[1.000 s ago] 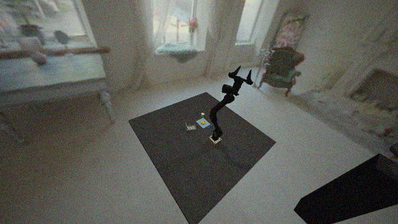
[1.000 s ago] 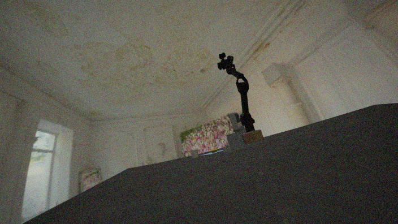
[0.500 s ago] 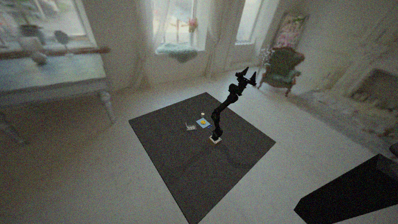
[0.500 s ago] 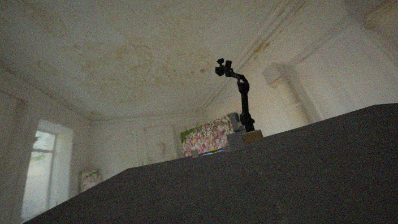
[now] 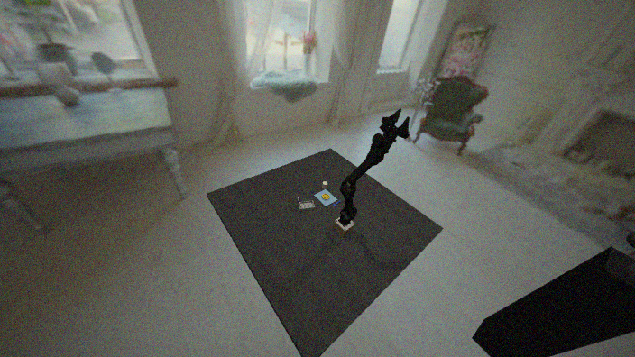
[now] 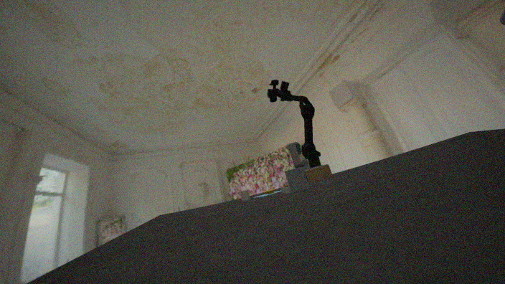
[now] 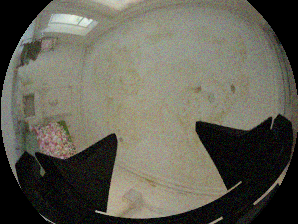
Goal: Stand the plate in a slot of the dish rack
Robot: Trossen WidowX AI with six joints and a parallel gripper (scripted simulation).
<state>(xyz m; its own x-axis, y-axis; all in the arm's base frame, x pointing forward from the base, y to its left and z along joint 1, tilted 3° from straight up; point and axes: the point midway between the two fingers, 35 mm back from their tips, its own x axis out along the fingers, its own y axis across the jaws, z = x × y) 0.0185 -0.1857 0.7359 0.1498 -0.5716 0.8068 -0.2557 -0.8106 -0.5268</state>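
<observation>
Right now my gripper tip is 330 mm short of the yellow plate, 120 mm to the right of it and 830 mm above it. Round my gripper tip: blue spoon (230 mm ahead, 90 mm to the left, 840 mm below); white cup (440 mm ahead, 50 mm to the left, 820 mm below); light blue pad (330 mm ahead, 120 mm to the left, 840 mm below).
</observation>
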